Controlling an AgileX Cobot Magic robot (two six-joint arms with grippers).
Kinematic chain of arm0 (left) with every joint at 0, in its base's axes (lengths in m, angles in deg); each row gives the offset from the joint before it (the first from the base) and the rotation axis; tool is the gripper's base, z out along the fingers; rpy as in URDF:
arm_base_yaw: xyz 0 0 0.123 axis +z
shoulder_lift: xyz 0 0 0 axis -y
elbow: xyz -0.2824 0 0.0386 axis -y
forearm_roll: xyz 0.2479 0 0.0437 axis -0.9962 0 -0.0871
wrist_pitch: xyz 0 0 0 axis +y
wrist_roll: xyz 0.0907 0 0.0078 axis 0.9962 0 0.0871
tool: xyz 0 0 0 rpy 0 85 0
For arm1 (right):
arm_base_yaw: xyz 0 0 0.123 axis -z
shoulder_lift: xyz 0 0 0 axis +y
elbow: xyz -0.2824 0 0.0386 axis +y
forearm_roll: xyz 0.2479 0 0.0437 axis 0.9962 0 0.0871
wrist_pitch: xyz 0 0 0 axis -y
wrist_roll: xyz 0.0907 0 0.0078 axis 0.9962 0 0.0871
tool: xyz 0 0 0 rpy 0 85 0
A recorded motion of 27 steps. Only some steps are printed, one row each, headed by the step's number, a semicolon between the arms.
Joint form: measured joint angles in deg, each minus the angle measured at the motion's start. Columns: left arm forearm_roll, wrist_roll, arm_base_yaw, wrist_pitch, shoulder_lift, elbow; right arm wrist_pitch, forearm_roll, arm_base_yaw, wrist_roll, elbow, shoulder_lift.
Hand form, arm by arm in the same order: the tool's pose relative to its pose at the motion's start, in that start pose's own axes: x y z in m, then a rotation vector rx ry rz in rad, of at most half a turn. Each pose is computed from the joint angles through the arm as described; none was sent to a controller.
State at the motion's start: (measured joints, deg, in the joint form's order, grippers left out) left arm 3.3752 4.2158 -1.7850 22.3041 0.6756 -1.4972; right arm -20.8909 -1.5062 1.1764 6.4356 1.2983 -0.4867
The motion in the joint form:
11: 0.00 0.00 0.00 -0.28 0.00 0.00; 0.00 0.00 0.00 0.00 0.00 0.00
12: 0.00 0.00 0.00 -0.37 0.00 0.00; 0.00 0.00 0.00 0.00 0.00 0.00
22: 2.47 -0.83 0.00 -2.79 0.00 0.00; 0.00 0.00 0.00 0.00 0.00 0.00
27: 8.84 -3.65 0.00 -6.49 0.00 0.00; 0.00 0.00 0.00 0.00 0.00 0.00
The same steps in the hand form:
11: -0.0004 0.0000 0.0000 -0.0004 -0.0049 0.0000; 0.0000 0.0000 0.0000 0.0000 0.0000 0.0000
12: -0.0006 0.0000 0.0000 -0.0005 -0.0064 0.0000; 0.0000 0.0000 0.0000 0.0000 0.0000 0.0000
22: -0.0045 -0.0010 -0.0001 0.0121 -0.0496 -0.0548; 0.0000 0.0000 0.0000 0.0000 0.0000 0.0000
27: -0.0108 -0.0030 -0.0007 0.0457 -0.1152 -0.2095; 0.0000 0.0000 0.0000 0.0000 0.0000 0.0000

